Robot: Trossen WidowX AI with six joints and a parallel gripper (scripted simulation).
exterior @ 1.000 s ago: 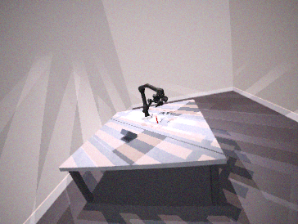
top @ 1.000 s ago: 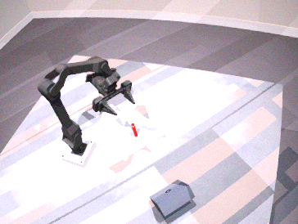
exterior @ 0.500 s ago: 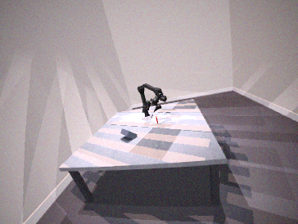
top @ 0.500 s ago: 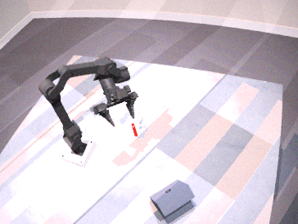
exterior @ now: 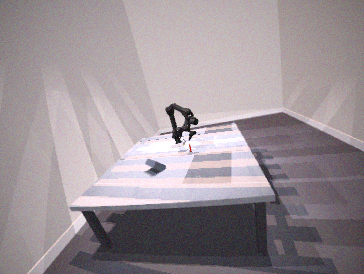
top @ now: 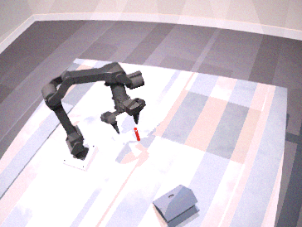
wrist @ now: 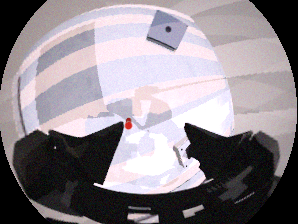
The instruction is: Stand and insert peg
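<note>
My gripper tip is now 10 mm short of the red peg, 40 mm to the right of it and 60 mm above it. Also, from my gripper tip: sloped grey panel 260 mm ahead, 230 mm to the right, 70 mm below.
</note>
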